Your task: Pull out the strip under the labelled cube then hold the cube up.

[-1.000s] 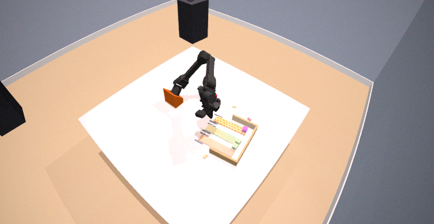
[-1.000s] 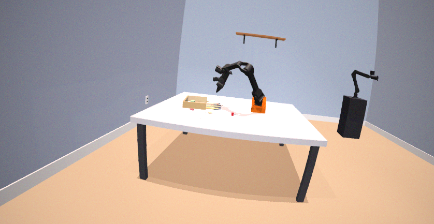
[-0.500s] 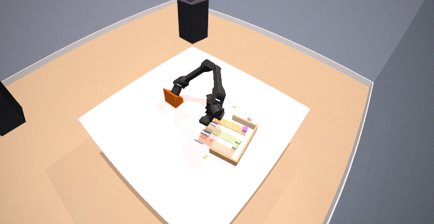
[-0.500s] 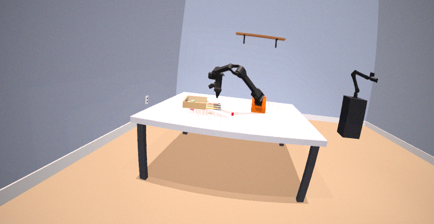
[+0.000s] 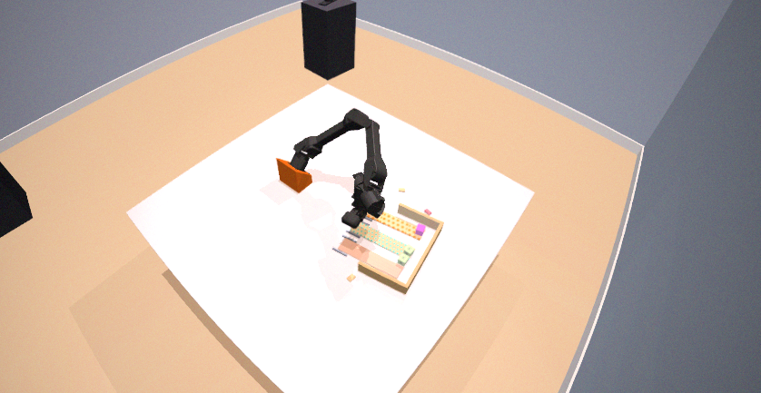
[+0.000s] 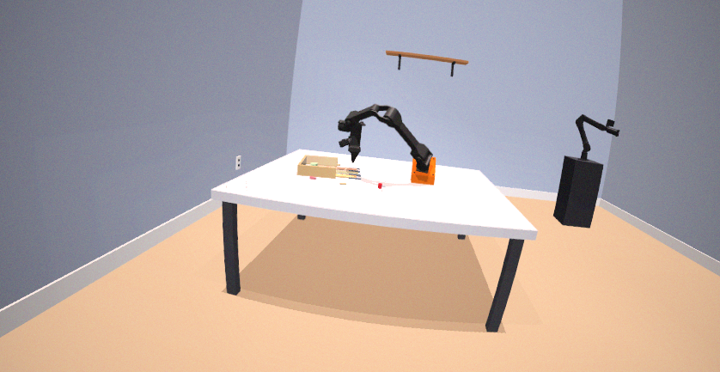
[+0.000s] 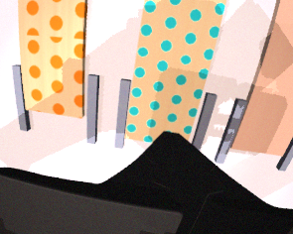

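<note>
Now: gripper tip 90 mm short of the teal-dotted strip, 20 mm to the right of it and 50 mm above it.
</note>
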